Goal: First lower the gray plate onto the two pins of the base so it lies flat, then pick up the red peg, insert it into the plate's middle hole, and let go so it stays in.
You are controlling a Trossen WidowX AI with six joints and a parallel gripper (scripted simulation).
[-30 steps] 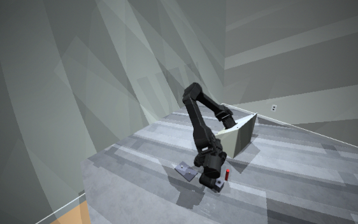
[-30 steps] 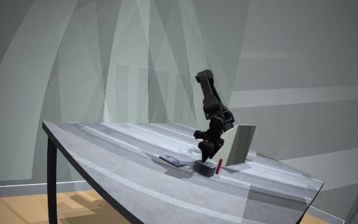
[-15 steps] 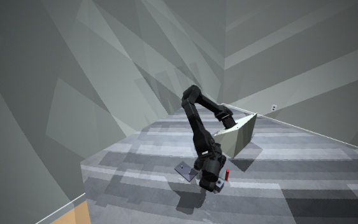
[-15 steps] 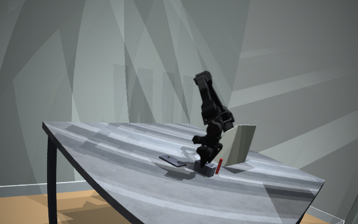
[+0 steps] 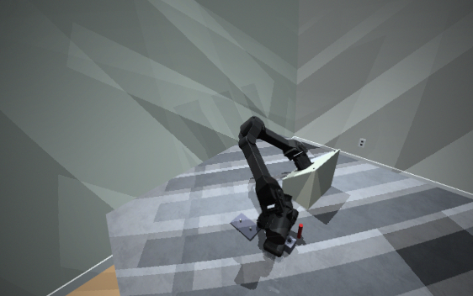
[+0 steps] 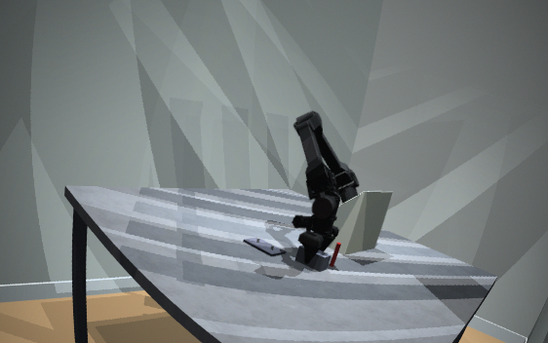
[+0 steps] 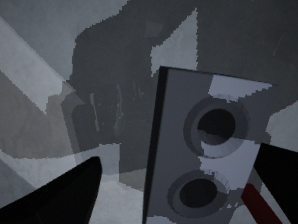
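Right now my gripper tip is 2 cm below the gray plate. Round my gripper tip: base (15 cm to the right, 6 cm ahead, 1 cm below); then red peg (7 cm behind, 2 cm to the left, 2 cm above).
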